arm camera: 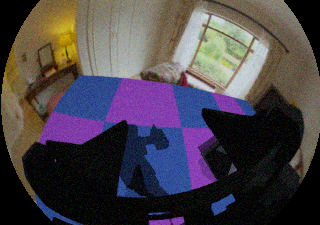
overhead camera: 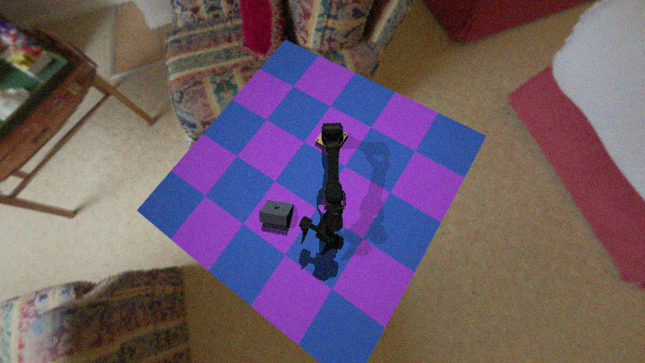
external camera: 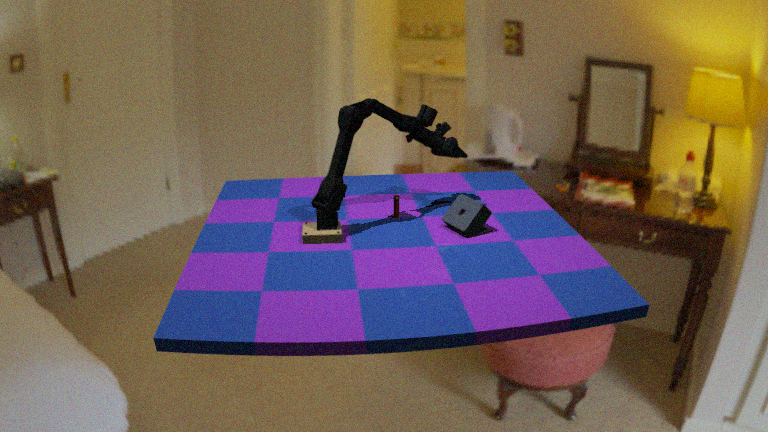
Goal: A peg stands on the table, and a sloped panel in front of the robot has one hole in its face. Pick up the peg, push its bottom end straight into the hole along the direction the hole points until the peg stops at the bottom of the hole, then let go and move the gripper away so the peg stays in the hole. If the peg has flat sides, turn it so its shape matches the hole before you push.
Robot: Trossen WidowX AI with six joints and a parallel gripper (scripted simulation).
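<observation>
The red peg lies 26 cm behind my gripper tip, 12 cm to the right of it and 12 cm below it. From my gripper tip the other things lie so: dark grey panel 4 cm behind, 25 cm to the right, 14 cm below.
</observation>
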